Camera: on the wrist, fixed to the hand. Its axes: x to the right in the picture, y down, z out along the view.
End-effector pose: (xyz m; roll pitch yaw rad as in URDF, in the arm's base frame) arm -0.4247 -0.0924 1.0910 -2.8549 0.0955 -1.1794
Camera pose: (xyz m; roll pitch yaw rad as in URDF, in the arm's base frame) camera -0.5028 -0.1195 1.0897 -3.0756 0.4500 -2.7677
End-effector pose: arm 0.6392 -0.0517 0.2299 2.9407 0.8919 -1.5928
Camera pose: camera 0.5649 -0.0761 0.2568 2.4088 -0.0038 -3.1179
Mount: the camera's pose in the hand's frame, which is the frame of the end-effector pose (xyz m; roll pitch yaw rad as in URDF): -0.0046 0.0797 -0.0217 0.1639 -0.1629 1.5447
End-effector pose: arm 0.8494 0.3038 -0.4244 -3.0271 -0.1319 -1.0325
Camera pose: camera 0.7761 0.2673 -0.4127 -2.8377 0.2714 -2.5394
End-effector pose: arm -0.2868 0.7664 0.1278 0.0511 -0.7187 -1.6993
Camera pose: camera -0.2078 0.7480 0.1115 -0.5672 -0.1777 -0.0058
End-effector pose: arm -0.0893 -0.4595 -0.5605 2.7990 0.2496 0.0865
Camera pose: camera -0.0763 -0.5264 -0.5136 3.0435 -0.1675 -1.4142
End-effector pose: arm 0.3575 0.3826 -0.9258 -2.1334 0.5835 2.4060
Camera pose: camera 0.4240 0.4045 -0.9699 2.2793 0.8990 -0.0605
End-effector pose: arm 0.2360 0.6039 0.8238 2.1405 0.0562 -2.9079
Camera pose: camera 0.2304 0.6280 0.9028 -3.0942 -0.8339 1.9050
